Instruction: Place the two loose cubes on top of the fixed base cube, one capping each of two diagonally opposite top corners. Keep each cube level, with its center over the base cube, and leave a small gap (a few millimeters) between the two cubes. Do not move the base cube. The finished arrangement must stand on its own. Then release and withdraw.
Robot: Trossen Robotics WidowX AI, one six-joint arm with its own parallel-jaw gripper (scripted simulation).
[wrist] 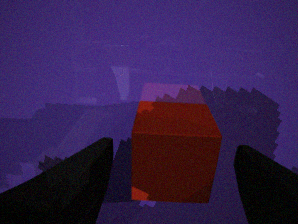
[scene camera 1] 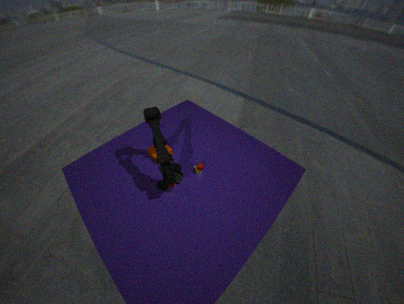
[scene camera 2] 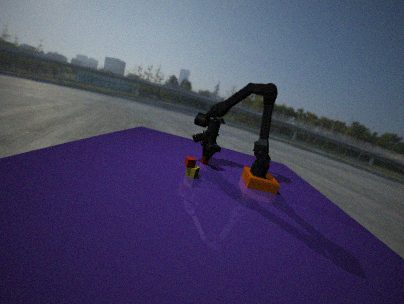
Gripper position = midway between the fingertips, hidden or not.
The gripper (wrist: 175,151) is open, with nothing in its grasp. Further things: a red cube (wrist: 175,147).
